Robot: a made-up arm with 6 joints. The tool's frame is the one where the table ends. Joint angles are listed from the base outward.
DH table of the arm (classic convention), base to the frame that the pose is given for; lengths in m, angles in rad. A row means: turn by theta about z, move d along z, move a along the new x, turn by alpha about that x. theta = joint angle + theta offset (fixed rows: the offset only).
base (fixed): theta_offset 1.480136  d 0  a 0.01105  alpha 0
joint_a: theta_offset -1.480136  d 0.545  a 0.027  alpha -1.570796
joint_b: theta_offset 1.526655  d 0  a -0.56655  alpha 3.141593
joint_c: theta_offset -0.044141  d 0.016  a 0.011  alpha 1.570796
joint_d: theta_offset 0  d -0.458  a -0.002  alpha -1.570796
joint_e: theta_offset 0  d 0.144  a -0.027  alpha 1.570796
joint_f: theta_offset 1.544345  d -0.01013  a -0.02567  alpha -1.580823
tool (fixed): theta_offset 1.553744  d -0.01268  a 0  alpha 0
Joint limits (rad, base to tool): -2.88..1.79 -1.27..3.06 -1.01..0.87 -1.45..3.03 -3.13..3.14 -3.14..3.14
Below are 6 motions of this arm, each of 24 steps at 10 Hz.
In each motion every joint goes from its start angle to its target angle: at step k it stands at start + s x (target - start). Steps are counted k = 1, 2, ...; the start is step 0. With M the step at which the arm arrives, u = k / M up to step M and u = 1 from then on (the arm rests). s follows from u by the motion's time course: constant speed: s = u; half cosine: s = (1 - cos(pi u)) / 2; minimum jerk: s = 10 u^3 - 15 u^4 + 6 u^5.
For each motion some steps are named. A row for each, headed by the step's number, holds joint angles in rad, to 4 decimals.
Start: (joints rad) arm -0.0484 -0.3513 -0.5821 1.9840 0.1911 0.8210
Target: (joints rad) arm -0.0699 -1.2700 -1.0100 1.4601 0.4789 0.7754
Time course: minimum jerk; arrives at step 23
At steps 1, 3, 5, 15, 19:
1: -0.0484 -0.3520 -0.5824 1.9836 0.1913 0.8210
3: -0.0488 -0.3679 -0.5898 1.9745 0.1963 0.8202
5: -0.0500 -0.4176 -0.6130 1.9462 0.2119 0.8177
15: -0.0649 -1.0570 -0.9108 1.5815 0.4122 0.7860
19: -0.0690 -1.2334 -0.9930 1.4810 0.4674 0.7772

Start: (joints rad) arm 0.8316 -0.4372 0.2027 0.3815 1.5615 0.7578
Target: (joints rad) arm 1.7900 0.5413 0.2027 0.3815 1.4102 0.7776
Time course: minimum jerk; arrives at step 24
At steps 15, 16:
15: 1.5262 0.2720 0.2027 0.3815 1.4518 0.7722
16: 1.5889 0.3359 0.2027 0.3815 1.4420 0.7734

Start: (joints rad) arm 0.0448 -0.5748 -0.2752 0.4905 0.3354 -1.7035
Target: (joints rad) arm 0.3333 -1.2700 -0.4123 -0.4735 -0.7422 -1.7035
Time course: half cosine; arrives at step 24
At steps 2, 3, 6, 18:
2: 0.0497 -0.5866 -0.2775 0.4741 0.3170 -1.7035
3: 0.0558 -0.6013 -0.2804 0.4538 0.2944 -1.7035
6: 0.0870 -0.6766 -0.2953 0.3493 0.1776 -1.7035
18: 0.2911 -1.1682 -0.3922 -0.3323 -0.5844 -1.7035

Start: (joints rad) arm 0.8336 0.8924 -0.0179 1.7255 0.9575 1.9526
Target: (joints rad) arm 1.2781 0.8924 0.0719 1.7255 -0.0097 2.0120
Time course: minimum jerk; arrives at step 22
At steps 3, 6, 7, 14, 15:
3: 0.8427 0.8924 -0.0161 1.7255 0.9377 1.9538
6: 0.8909 0.8924 -0.0063 1.7255 0.8328 1.9603
7: 0.9171 0.8924 -0.0010 1.7255 0.7757 1.9638
14: 1.1640 0.8924 0.0488 1.7255 0.2386 1.9968
15: 1.1946 0.8924 0.0550 1.7255 0.1721 2.0008

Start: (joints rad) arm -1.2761 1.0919 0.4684 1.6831 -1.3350 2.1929
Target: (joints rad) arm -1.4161 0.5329 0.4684 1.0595 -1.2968 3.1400
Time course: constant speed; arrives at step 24
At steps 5, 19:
5: -1.3053 0.9754 0.4684 1.5532 -1.3270 2.3902
19: -1.3869 0.6494 0.4684 1.1894 -1.3048 2.9427

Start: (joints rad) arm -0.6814 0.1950 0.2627 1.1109 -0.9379 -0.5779
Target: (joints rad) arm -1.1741 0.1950 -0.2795 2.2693 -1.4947 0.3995
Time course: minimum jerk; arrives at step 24
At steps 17, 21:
17: -1.0991 0.1950 -0.1970 2.0930 -1.4099 0.2507
21: -1.1662 0.1950 -0.2708 2.2507 -1.4858 0.3838

